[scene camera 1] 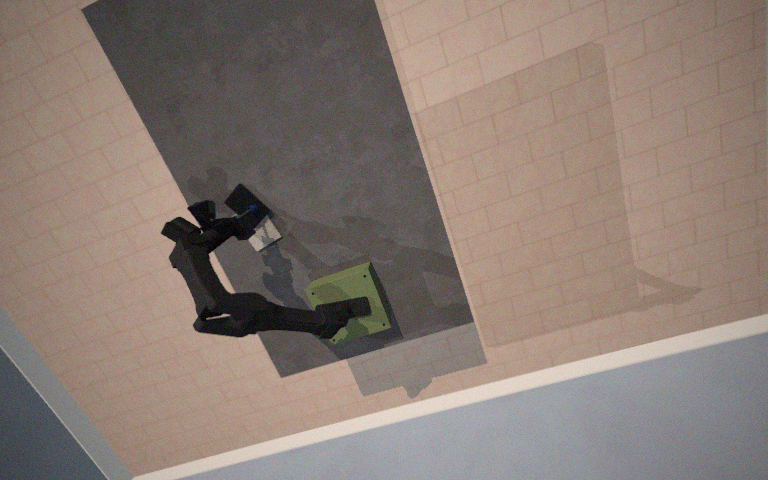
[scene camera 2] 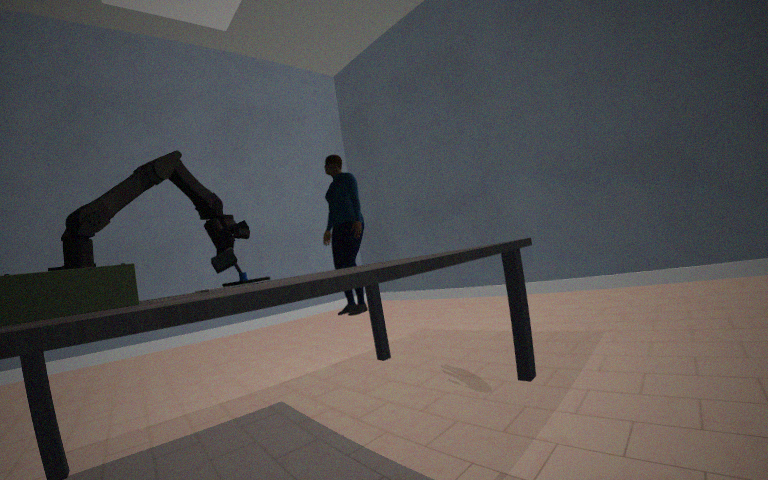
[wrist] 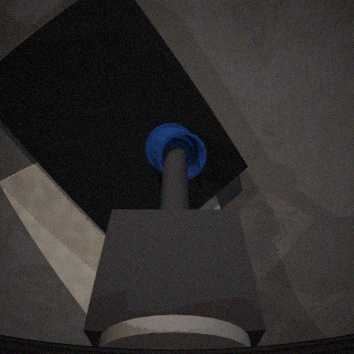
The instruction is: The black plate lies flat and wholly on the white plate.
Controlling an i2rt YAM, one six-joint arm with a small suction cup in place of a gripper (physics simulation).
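Places are measured from the arm's base along level axes (x back, y right, z up), in centimetres.
Where they show: hand, its tool point: (scene camera 1: 255, 206) (scene camera 2: 246, 281) (wrist: 174, 134); arm's base, origin of its link: (scene camera 1: 343, 309) (scene camera 2: 80, 272).
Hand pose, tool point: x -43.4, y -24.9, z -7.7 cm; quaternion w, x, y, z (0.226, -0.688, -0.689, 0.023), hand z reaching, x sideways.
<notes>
Each offset is from my tool point to the top centre of the thing.
The black plate {dz +0.5, dx -0.7, dy -3.1 cm} (scene camera 1: 240, 196) (scene camera 2: 262, 279) (wrist: 90, 100) is a dark rectangle that overlaps the white plate {dz -0.6, dx +7.4, dy -2.5 cm} (scene camera 1: 272, 230) (wrist: 60, 215). It covers part of the white plate and reaches out past it on the side away from the green box. White shows along the lower left in the wrist view and beside the arm in scene camera 1. My gripper, a blue suction cup (scene camera 1: 253, 209) (scene camera 2: 243, 277) (wrist: 176, 150), is on the black plate's top, off its middle, and holds it. The black plate looks about level in scene camera 2; any gap under it is too small to tell.
The arm's base stands on a green box (scene camera 1: 360, 277) (scene camera 2: 67, 288) on the dark grey table (scene camera 1: 317, 113) (scene camera 2: 441, 260). The arm arches from there to the plates. A person in a teal top (scene camera 2: 344, 198) stands behind the table.
</notes>
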